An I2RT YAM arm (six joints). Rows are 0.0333 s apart.
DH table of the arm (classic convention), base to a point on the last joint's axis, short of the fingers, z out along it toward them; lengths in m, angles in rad. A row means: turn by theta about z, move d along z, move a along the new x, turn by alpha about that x. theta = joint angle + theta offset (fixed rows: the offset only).
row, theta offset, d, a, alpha
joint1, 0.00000, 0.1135, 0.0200, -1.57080
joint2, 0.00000, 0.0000, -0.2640, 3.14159
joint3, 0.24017, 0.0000, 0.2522, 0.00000
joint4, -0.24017, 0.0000, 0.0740, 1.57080
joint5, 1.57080, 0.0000, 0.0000, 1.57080
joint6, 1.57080, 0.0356, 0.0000, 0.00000
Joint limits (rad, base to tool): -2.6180..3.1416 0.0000..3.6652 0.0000..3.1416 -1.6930..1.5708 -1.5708..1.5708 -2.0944..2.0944
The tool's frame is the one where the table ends.
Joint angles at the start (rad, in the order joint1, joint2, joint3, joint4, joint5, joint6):
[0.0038, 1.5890, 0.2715, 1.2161, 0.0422, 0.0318]
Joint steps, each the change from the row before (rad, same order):
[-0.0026, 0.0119, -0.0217, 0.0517, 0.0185, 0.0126]
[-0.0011, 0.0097, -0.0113, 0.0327, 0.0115, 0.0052]
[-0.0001, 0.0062, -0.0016, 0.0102, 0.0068, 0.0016]
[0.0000, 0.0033, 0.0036, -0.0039, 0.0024, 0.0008]
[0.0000, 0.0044, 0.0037, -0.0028, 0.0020, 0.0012]
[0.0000, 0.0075, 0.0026, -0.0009, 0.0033, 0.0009]
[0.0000, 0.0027, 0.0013, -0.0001, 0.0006, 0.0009]
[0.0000, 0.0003, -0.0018, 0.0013, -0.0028, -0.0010]
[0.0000, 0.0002, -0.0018, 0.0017, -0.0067, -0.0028]
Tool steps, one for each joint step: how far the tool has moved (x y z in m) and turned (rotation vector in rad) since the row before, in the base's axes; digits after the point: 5 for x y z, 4 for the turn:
[-0.00424, -0.00132, -0.00199, 0.0109, -0.0187, -0.0222]
[-0.00214, -0.00068, -0.00111, 0.0043, -0.0120, -0.0130]
[-0.00015, -0.00027, -0.00064, 0.0011, -0.0025, -0.0070]
[0.00090, -0.00009, -0.00040, 0.0006, 0.0035, -0.0025]
[0.00097, -0.00007, -0.00052, 0.0010, 0.0034, -0.0021]
[0.00079, -0.00012, -0.00126, 0.0006, 0.0057, -0.0034]
[0.00037, -0.00002, -0.00035, 0.0008, 0.0014, -0.0007]
[-0.00040, 0.00010, -0.00031, -0.0008, 0.0009, 0.0029]
[-0.00039, 0.00024, -0.00024, -0.0022, 0.0005, 0.0069]

